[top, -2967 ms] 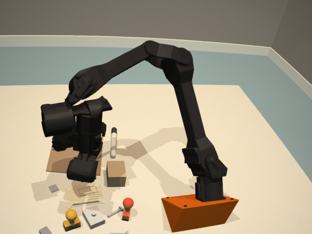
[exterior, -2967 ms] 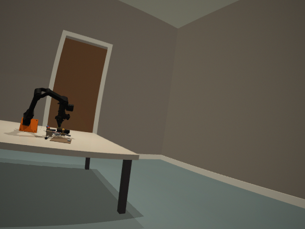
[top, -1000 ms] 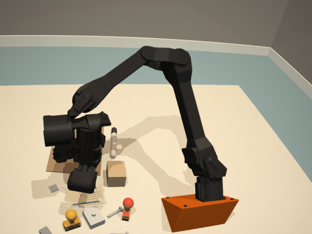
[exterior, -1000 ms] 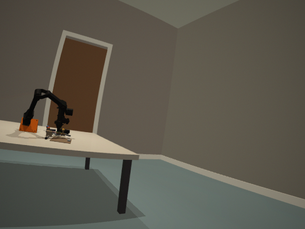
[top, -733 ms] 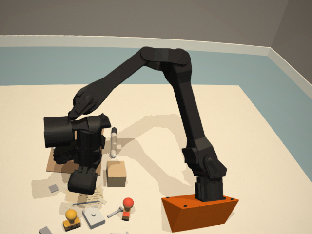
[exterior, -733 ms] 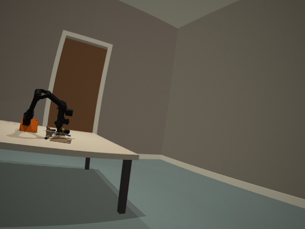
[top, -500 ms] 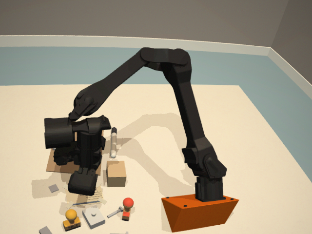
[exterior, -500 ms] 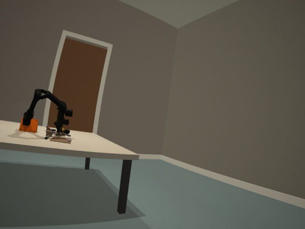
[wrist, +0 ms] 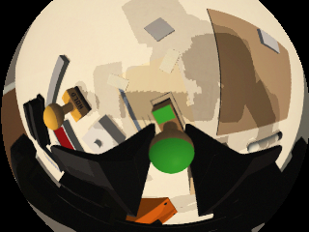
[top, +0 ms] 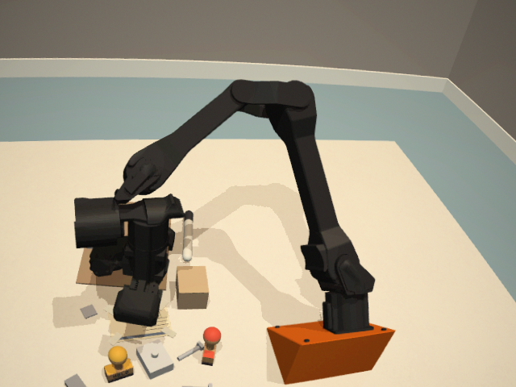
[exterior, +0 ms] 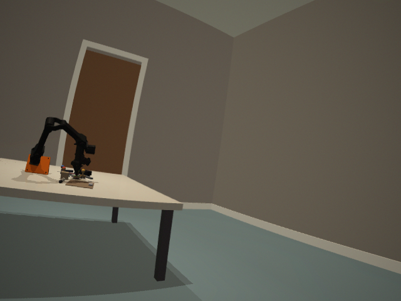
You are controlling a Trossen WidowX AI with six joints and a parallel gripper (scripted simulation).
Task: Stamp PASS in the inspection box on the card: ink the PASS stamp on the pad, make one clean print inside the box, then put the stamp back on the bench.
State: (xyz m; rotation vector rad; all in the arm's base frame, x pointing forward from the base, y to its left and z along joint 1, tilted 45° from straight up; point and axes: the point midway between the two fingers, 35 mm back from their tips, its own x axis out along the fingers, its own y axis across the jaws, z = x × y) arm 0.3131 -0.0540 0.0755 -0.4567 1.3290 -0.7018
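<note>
Right now my gripper tip is right at the green-knobbed stamp. Also, from my gripper tip: yellow-knobbed stamp (11 cm to the left, 4 cm ahead, 1 cm below); cardboard box (8 cm behind, 4 cm to the right, 1 cm below); card (3 cm below, 1 cm to the left, 1 cm ahead).
</note>
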